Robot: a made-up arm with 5 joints. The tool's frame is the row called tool.
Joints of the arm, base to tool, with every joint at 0 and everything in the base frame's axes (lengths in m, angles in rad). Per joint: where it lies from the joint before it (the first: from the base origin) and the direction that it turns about. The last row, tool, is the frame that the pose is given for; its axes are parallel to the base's.
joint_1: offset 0 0 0.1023 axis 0 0 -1
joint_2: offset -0.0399 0.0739 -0.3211 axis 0 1 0
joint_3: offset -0.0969 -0.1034 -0.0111 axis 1 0 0
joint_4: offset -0.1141 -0.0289 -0.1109 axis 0 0 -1
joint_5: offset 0.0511 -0.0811 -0.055 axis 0 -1 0
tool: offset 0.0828 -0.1 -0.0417
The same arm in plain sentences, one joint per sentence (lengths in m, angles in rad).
The arm has five revolute joints in a row. What follows holds with every joint at zero, and every direction is one of the base frame's.
The first joint is mounted 0.1023 m along +z from the base frame's origin and rotates about -z.
The second joint is mounted 0.0399 m along -x and 0.0739 m along +y and 0.3211 m along -z from the first joint and rotates about +y.
The third joint is mounted 0.0969 m along -x and 0.1034 m along -y and 0.0111 m along -z from the second joint and rotates about +x.
The fourth joint is mounted 0.1141 m along -x and 0.0289 m along -y and 0.1109 m along -z from the third joint and rotates about -z.
The fifth joint is mounted 0.0511 m along +x and 0.0811 m along -y and 0.055 m along -z from the fourth joint and rotates about -y.
The tool frame, which is the frame that the pose is given for, is mounted 0.0828 m along +x and 0.1 m along -y and 0.0417 m along -z from the fifth joint; its axes are parallel to the base frame's.

